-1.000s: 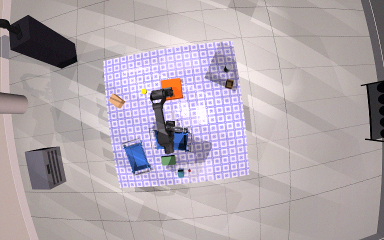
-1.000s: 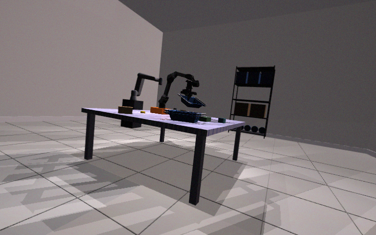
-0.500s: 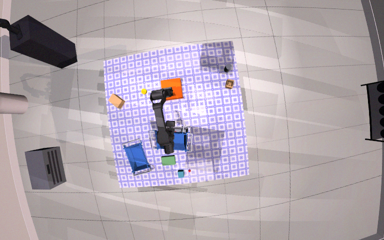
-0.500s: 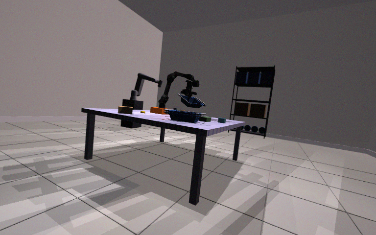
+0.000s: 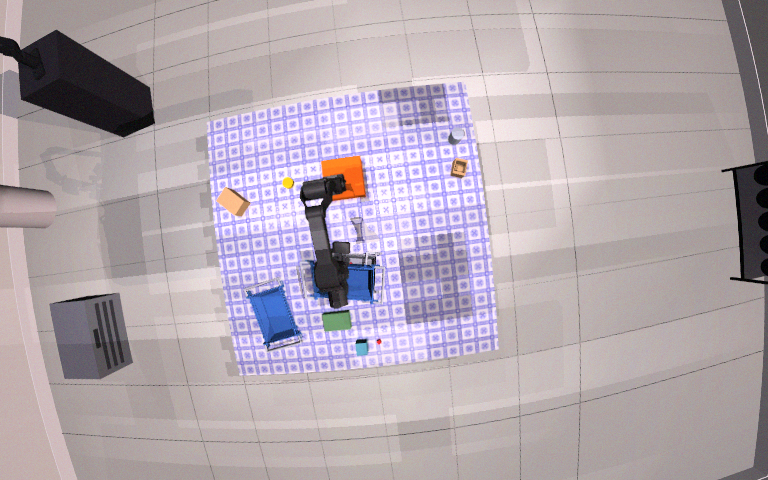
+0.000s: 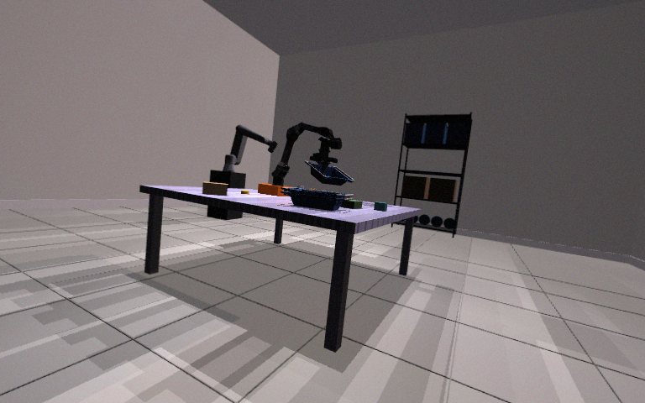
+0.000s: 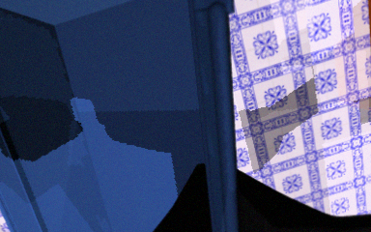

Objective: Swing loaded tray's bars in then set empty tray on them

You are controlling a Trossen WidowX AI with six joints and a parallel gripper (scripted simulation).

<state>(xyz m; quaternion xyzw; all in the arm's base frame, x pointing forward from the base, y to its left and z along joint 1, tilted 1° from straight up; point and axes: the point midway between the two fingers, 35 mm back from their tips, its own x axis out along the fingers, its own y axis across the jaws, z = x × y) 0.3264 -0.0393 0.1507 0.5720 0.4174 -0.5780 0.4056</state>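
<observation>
Now: gripper tip 70 mm short of the blue tray and 20 mm to the left of it. The rest, counted from my gripper tip: yellow disc (420 mm behind, 190 mm to the right, 170 mm below); then teal block (400 mm ahead, 160 mm below, 60 mm to the right); then green block (250 mm ahead, 160 mm below, 140 mm to the right).
</observation>
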